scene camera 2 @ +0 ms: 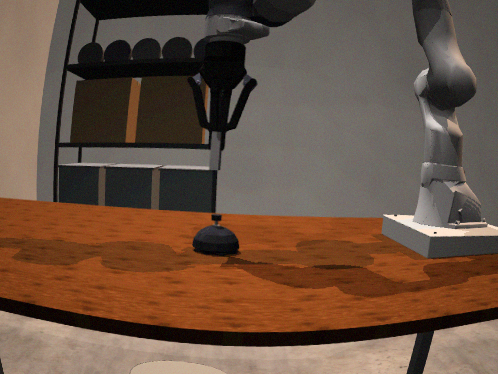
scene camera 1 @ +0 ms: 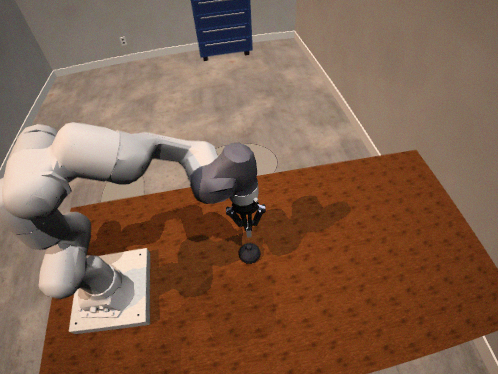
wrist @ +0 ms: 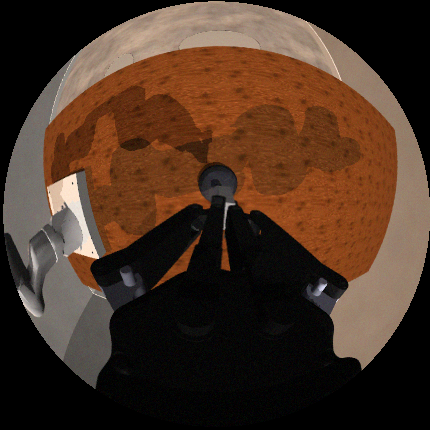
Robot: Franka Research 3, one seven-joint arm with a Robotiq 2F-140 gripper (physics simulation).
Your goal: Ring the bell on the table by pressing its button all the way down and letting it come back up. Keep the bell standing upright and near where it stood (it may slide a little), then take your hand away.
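A dark, dome-shaped bell [scene camera 1: 249, 254] [scene camera 2: 216, 240] [wrist: 217, 181] stands upright on the brown wooden table [scene camera 1: 350, 300] [scene camera 2: 150, 300] [wrist: 310, 225]. Its small black button [scene camera 2: 216, 217] stands raised on a short stem above the dome in the second scene view. My gripper [scene camera 1: 249, 233] [scene camera 2: 215, 169] [wrist: 222, 195] is shut and empty, pointing down. Its fingertips are above the bell, with a clear gap between them and the button in the second scene view. In the wrist view the fingertips cover the near edge of the dome.
The arm's white base plate [scene camera 1: 142, 300] [scene camera 2: 405, 235] [wrist: 82, 200] sits at one end of the table. A shelf rack [scene camera 2: 61, 115] with boxes and round dark things stands behind the table. A blue drawer cabinet [scene camera 1: 223, 25] stands on the floor by the far wall.
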